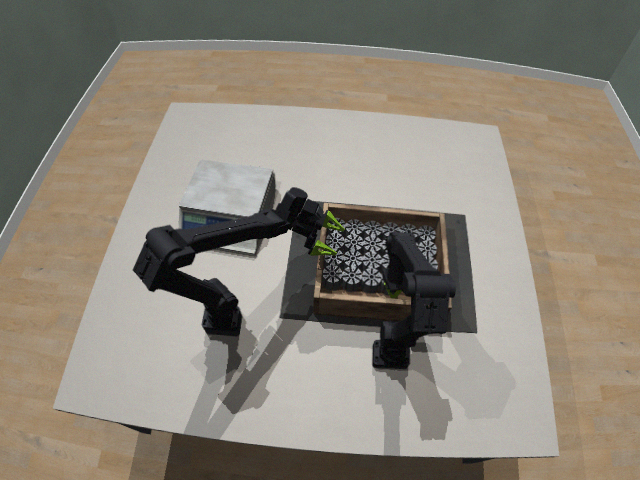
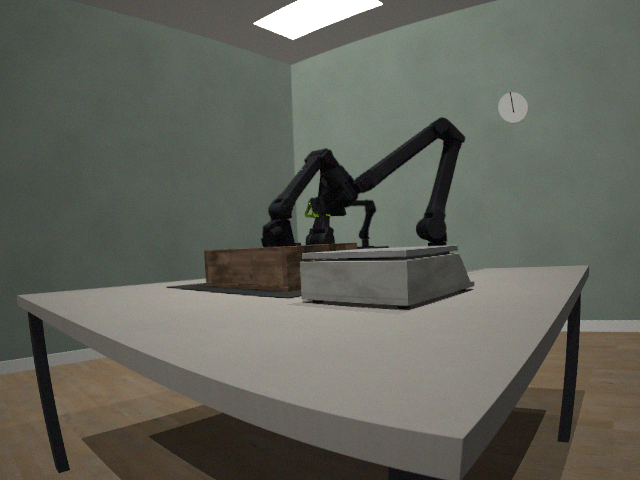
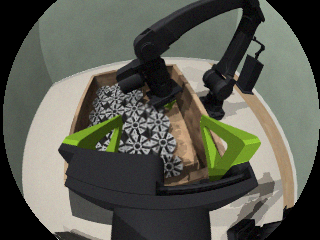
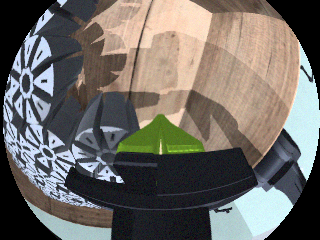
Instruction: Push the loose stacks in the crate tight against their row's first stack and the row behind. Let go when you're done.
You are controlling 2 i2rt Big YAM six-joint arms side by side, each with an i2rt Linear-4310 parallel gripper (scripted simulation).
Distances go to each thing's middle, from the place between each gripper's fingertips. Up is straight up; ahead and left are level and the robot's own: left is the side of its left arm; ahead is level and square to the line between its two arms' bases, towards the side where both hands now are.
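Scene:
Wooden crate (image 1: 339,302): 6 cm to the left of my right hand, 12 cm ahead.
From my left hand (image 1: 340,242), wooden crate: 16 cm to the right, 6 cm ahead, 20 cm below.

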